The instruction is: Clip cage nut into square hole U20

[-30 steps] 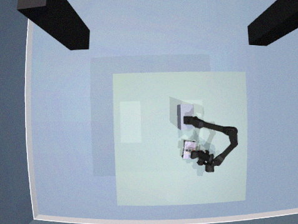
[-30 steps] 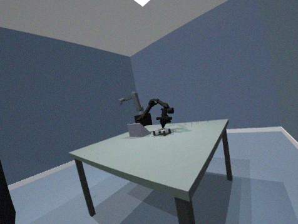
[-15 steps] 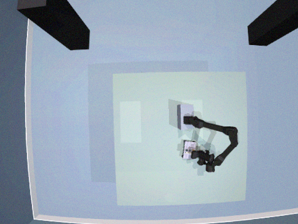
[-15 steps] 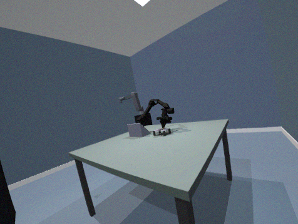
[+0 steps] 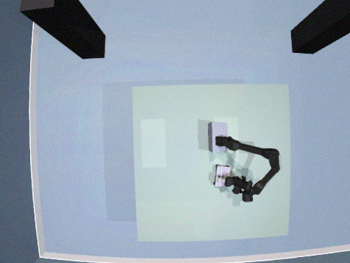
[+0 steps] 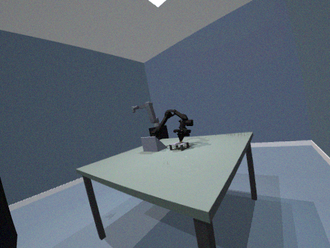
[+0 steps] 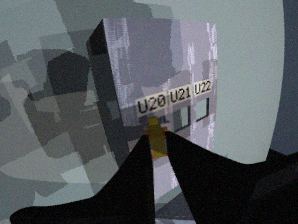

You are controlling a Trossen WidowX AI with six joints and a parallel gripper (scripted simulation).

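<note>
My gripper tip is now 1 cm above the cage nut.
</note>
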